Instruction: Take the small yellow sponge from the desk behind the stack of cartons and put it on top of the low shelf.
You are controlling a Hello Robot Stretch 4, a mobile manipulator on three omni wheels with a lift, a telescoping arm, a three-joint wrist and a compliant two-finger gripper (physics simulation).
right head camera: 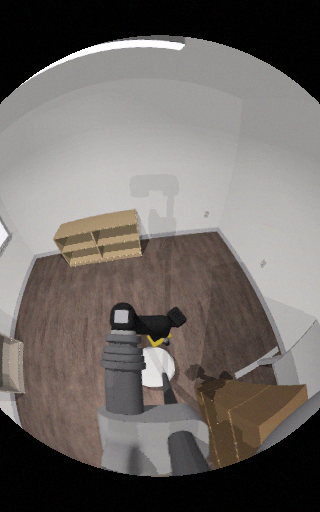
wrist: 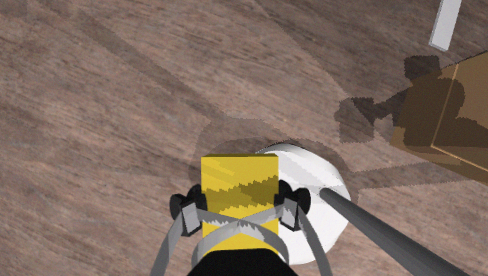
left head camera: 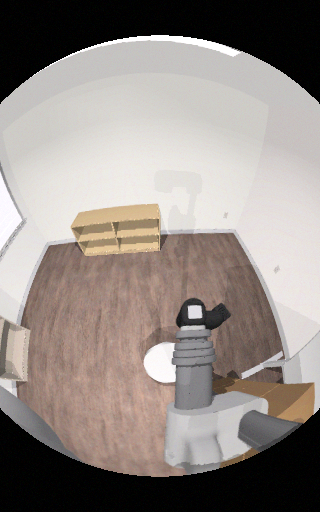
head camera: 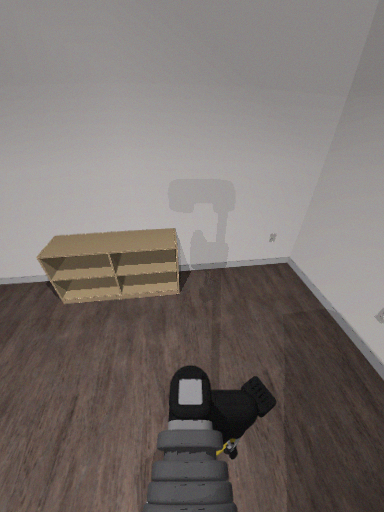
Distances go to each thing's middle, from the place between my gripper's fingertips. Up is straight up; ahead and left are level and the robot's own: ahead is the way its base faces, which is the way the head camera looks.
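Labels:
Relative to the small yellow sponge (wrist: 237,185), my hand is 1 cm below, 1 cm to the right and 1 cm past it.

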